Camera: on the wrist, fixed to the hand. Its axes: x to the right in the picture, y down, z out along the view.
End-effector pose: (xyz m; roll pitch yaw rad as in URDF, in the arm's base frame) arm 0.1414 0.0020 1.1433 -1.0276 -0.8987 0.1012
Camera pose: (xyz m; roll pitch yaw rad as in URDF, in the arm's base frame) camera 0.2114 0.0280 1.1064 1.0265 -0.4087 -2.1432
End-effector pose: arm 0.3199 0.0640 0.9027 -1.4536 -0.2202 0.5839
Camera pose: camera 0.3563 0.0692 0.8280 0.5925 -1.1134 -1.5816
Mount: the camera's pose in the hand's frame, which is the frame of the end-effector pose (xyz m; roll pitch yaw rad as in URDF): 0.0161 0.0778 -0.0250 -0.0475 0.2574 -1.6178
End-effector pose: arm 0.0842 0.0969 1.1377 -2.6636 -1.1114 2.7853
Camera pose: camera 0.0942 0.1792 1.1461 1.8823 -0.2594 -1.2293
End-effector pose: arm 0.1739 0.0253 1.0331 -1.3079 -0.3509 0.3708
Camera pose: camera 0.2156 0.0373 0.9620 0.6480 -0.9243 -1.8009
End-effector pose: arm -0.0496 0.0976 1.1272 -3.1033 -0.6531 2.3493
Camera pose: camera 0.0068 0.1524 1.1545 2.4235 -0.2052 -2.1436
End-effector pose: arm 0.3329 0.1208 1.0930 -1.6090 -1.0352 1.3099
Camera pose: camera 0.3791 0.1853 1.0677 1.4099 -0.4763 -1.5845
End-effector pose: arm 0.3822 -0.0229 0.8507 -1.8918 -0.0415 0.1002
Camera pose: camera 0.4058 -0.0690 0.7855 2.1651 -1.4632 2.6121
